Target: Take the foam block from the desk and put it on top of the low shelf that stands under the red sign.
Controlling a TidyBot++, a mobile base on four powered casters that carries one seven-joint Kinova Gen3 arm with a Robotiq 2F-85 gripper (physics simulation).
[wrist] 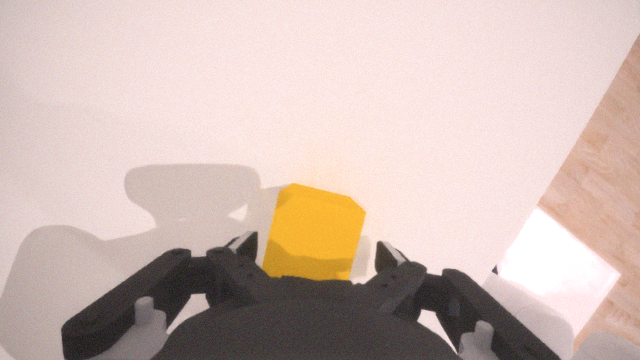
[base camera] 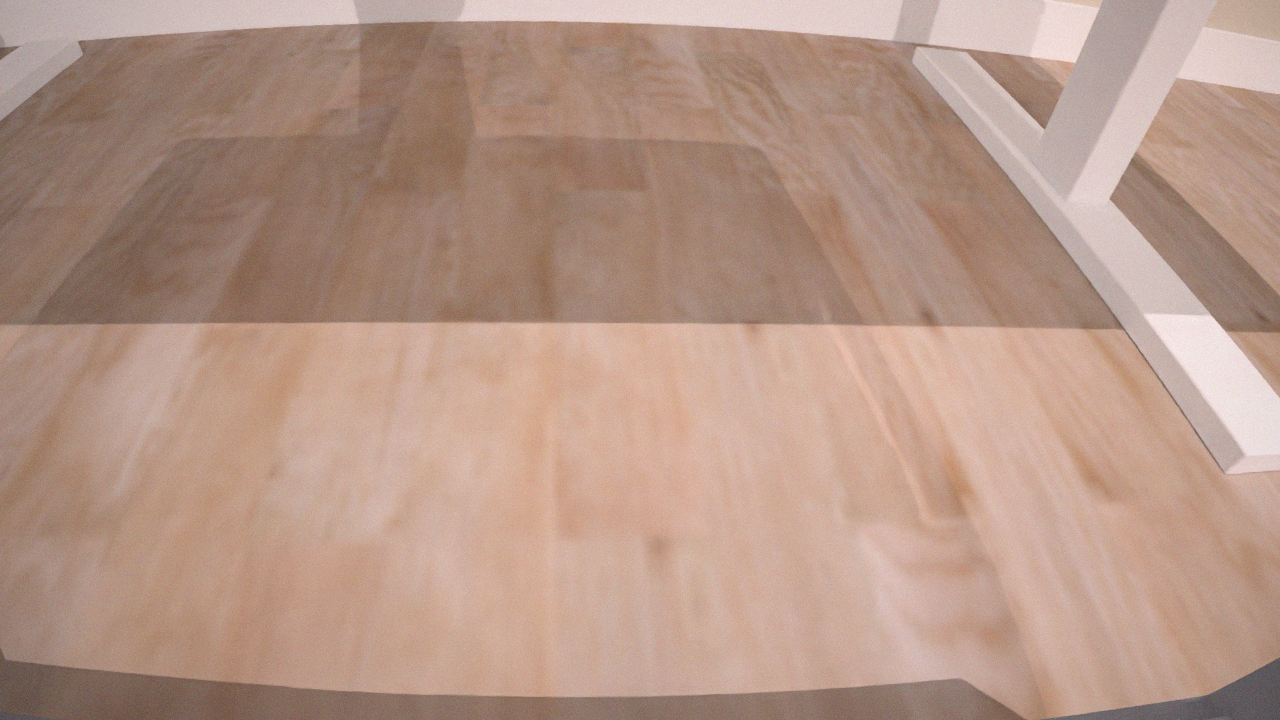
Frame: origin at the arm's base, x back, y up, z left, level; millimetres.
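Seen in the pictures: gripper, fingertip midpoint: [wrist: 316, 249].
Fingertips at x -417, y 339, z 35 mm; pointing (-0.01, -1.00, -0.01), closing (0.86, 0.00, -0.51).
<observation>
A point is followed by its place in that frame.
The foam block [wrist: 315, 230] @(x -432, y 383, z 14 mm) is yellow and rests on the white desk [wrist: 400, 100] @(x -427, y 323, z -93 mm) in the wrist view, slightly turned relative to the gripper. My gripper [wrist: 316, 249] @(x -417, y 339, z 35 mm) is open, with one fingertip to the left and one to the right of the block and a gap showing on each side. The near end of the block is hidden behind the gripper's dark body. The low shelf and the red sign do not show in either view.
In the base camera view a white desk leg [base camera: 1118, 107] @(x -633, y -266, z -464 mm) stands on a long white foot [base camera: 1074, 232] @(x -586, y -376, z -447 mm) at the right. Part of another white foot [base camera: 35, 71] @(x -892, y -375, z 725 mm) shows at the upper left. A white wall base [base camera: 626, 13] @(x -1087, y -383, z -32 mm) runs behind. The desk's edge is at the right in the wrist view.
</observation>
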